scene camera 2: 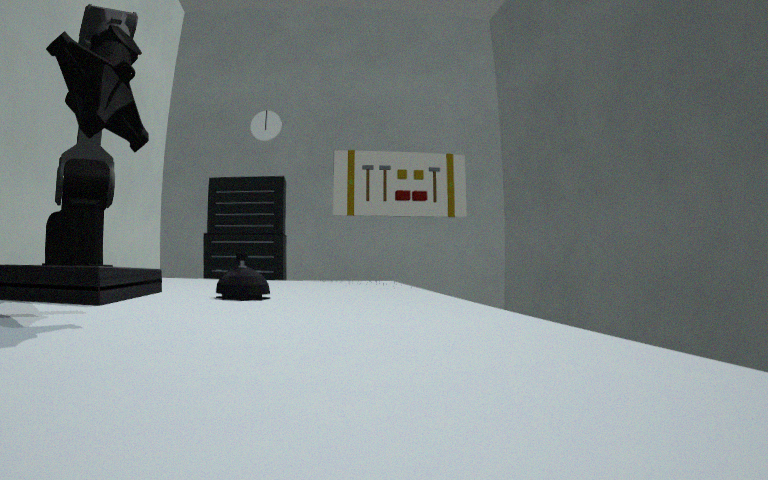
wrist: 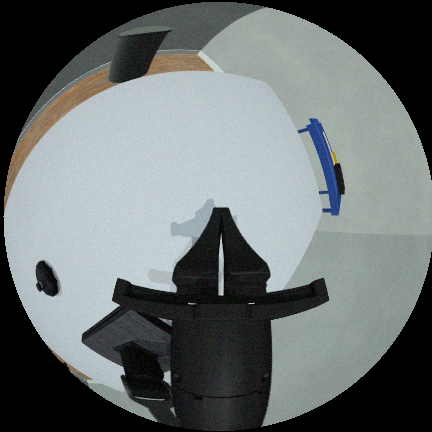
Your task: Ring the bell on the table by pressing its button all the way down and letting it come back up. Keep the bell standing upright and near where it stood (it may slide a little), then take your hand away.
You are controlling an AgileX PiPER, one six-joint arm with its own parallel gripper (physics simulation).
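Note:
A dark domed bell (scene camera 2: 242, 284) (wrist: 47, 278) stands upright on the white table (scene camera 2: 396, 384) (wrist: 125, 165), near the robot base in the scene view and at the far left of the wrist view. Its small button (scene camera 2: 241, 261) (wrist: 39, 287) sticks up from the top of the dome. My gripper (scene camera 2: 90, 133) (wrist: 220, 215) is shut and empty, with its fingertips together. It is high above the table, well apart from the bell and to its left in the scene view.
The robot's dark base block (scene camera 2: 50, 284) (wrist: 130, 332) stands on the table left of the bell in the scene view. A dark cabinet (scene camera 2: 246, 206) is behind the bell. In the wrist view, a dark bin (wrist: 135, 56) and a blue rack (wrist: 324, 165) are beyond the table edges.

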